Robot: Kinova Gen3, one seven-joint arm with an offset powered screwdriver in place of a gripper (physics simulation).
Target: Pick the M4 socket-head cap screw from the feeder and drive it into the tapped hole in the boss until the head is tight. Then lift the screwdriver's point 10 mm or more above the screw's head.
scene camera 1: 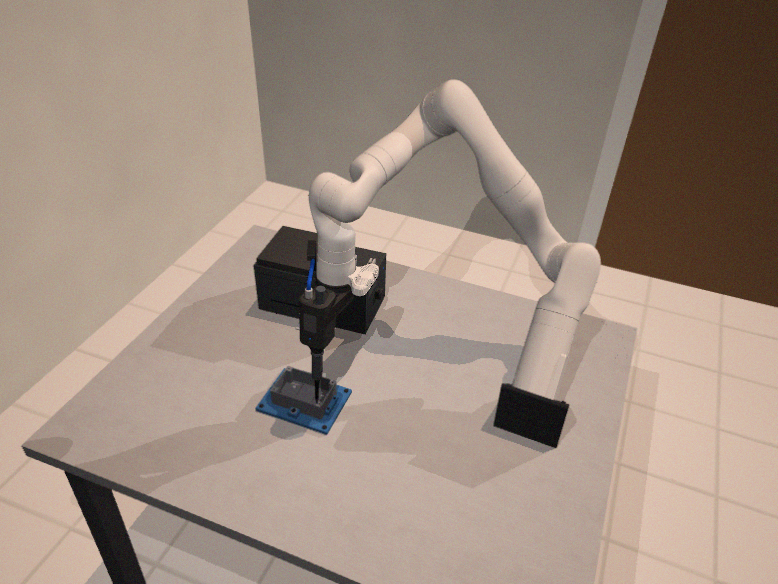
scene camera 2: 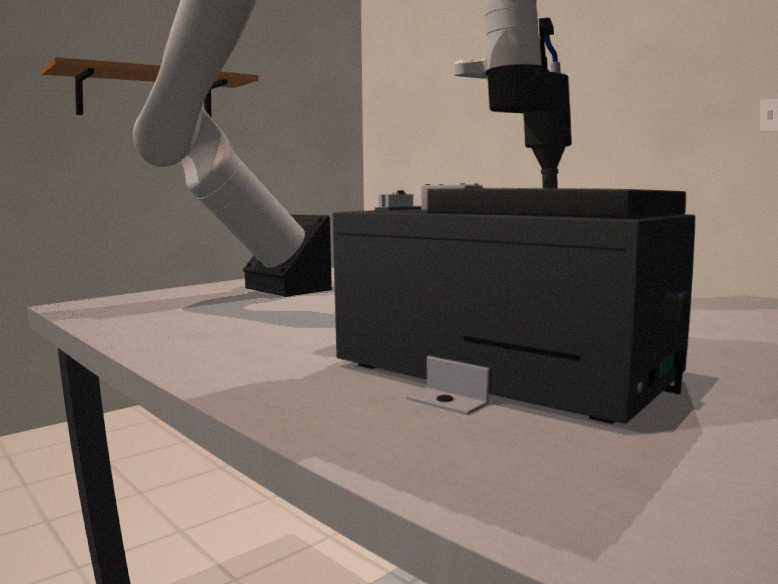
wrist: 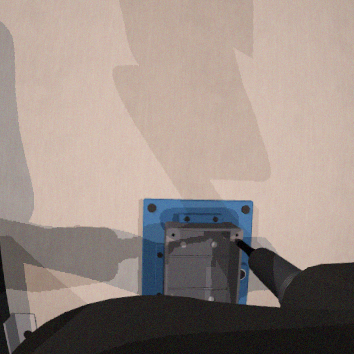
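The grey open-topped housing [scene camera 1: 292, 402] [wrist: 195, 272] sits on a blue plate [scene camera 1: 336, 414] [wrist: 150, 255]. Its corner boss [wrist: 236, 235], at the upper right in the wrist view, shows a small dark hole. My screwdriver [scene camera 1: 317, 400] [wrist: 239, 242] points down, with its thin black tip at that corner, right beside the hole in the wrist view. Whether the tip touches the boss or carries a screw is too small to tell. No M4 screw can be made out. The black feeder [scene camera 1: 276, 287] [scene camera 2: 483, 289] stands behind the housing and hides the tip in scene camera 2.
A small grey angle bracket [scene camera 2: 457, 377] stands against the feeder's back side. The arm's black base [scene camera 1: 531, 414] [scene camera 2: 307, 270] is on the table [scene camera 1: 439, 515], right of the housing in scene camera 1. A wooden shelf [scene camera 2: 119, 70] is on the wall.
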